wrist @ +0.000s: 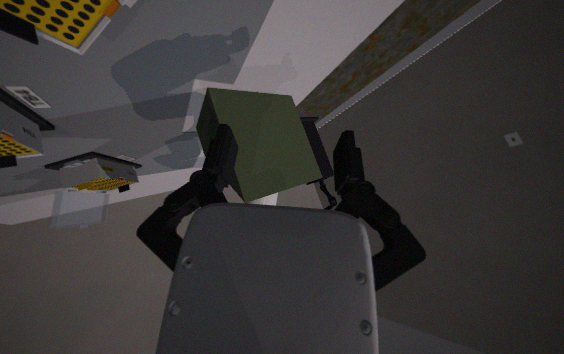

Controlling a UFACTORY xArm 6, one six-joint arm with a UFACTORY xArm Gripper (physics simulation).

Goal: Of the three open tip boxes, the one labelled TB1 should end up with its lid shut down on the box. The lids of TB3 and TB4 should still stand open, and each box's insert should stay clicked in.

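Places are measured from the arm's base along level axes (x ahead, y left, z up), in millimetres.
Where they show: gripper, fingertip midpoint: [285, 138]; arm's base at its link origin: [265, 165].
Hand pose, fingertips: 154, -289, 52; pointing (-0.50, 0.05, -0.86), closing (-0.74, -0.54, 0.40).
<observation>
Things, the pixels of their centre, and the offset from my fingertips, as dx, dy, dz. "*": a spot on its surface instead. Level surfaces: height alone.
- yellow insert at the middle of its body: [106, 186] +194, +544, -143
- translucent panel at the middle of its body: [83, 209] +251, +578, -103
- second box at a spot on its surface: [22, 131] * +223, +279, -170
- small label card at a spot on its surface: [30, 97] * +201, +251, -206
- grey surface at its surface level: dz -208
Three tip boxes show at the left of the wrist view. One box [95, 170] has a yellow insert [100, 184], and a translucent panel [80, 208] that looks like its open lid. A second box [22, 131] is cut by the left edge. A small label card [30, 97] near it seems to read TB1, turned over and hard to read. A third box, cut by the top left corner, shows its yellow holed insert [60, 17]. The lids of the second and third boxes cannot be made out. My gripper [285, 138] is open and empty, well away from the boxes.
A green block [260, 140] stands beyond my fingers and fills much of the gap between them. A dark box-like thing [317, 147] is partly hidden behind it. Arm-shaped shadows lie on the grey surface [150, 20]. A wall [450, 175] spans the right.
</observation>
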